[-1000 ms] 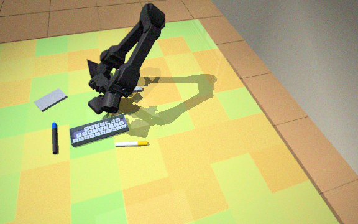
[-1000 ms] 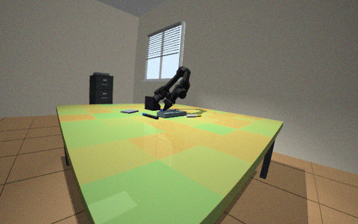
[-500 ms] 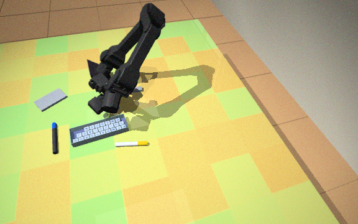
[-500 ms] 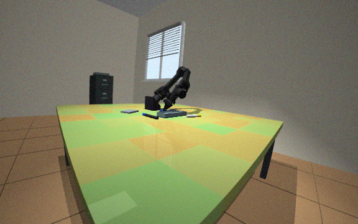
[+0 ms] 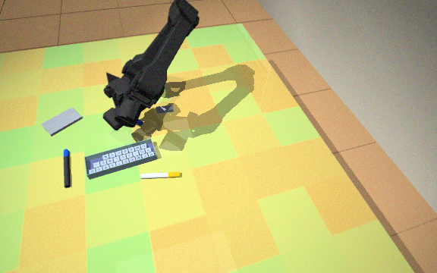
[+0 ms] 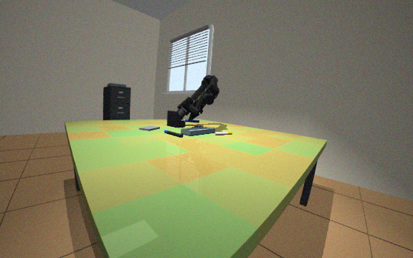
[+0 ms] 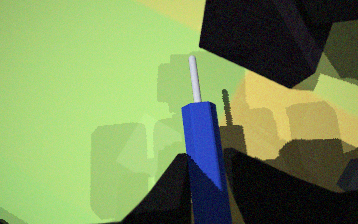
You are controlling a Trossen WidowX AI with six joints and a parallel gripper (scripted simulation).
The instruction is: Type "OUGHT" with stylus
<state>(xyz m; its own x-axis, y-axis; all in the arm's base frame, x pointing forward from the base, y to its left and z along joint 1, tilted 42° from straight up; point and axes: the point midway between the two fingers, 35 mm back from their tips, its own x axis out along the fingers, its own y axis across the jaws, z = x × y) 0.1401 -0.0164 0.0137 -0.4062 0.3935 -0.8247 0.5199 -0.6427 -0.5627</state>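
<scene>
The stylus is 10 mm to the right of my gripper tip and 10 mm behind it. Round my gripper tip: small grey block 130 mm to the left, 50 mm below, 30 mm behind; then grey stylus tip 40 mm behind, 20 mm to the right; then flat grey slab 230 mm to the right, 100 mm behind, 50 mm below.
</scene>
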